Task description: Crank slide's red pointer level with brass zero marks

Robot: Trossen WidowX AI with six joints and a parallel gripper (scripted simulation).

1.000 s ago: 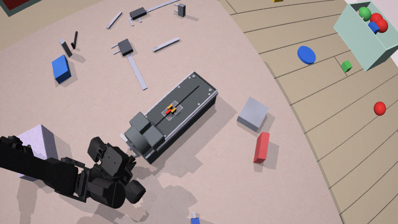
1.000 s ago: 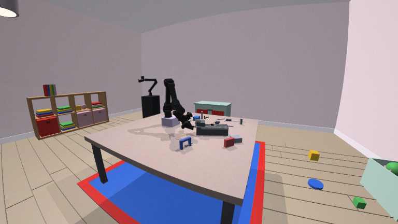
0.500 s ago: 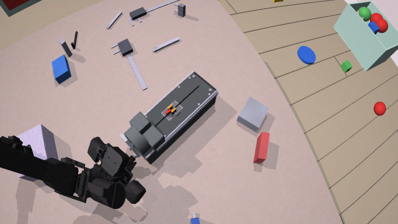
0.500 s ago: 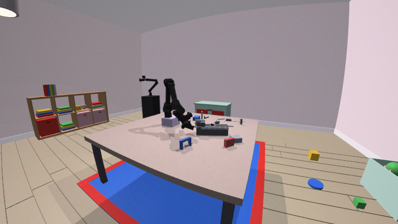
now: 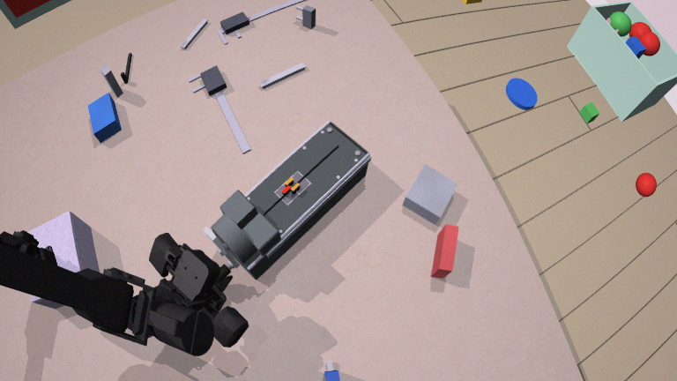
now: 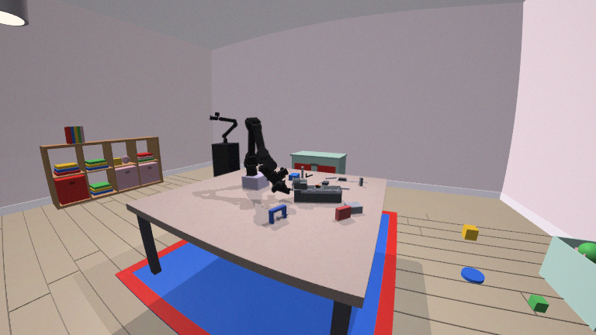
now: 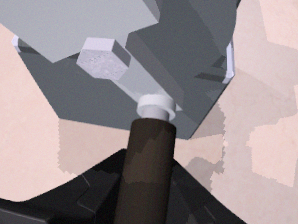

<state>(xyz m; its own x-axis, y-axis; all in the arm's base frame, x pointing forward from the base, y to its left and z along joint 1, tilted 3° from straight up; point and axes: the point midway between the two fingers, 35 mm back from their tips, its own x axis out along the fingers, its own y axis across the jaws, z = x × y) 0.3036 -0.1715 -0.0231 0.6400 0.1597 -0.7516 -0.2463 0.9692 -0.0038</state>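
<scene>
Right now the dark brown crank handle is 20 mm behind my gripper tip and 20 mm above it. The rest, counted from my gripper tip: red pointer: 140 mm ahead, 50 mm to the left, 40 mm above; then red block: 310 mm ahead, 150 mm to the right, 10 mm below; then grey block: 360 mm ahead, 50 mm to the right, 20 mm below.
</scene>
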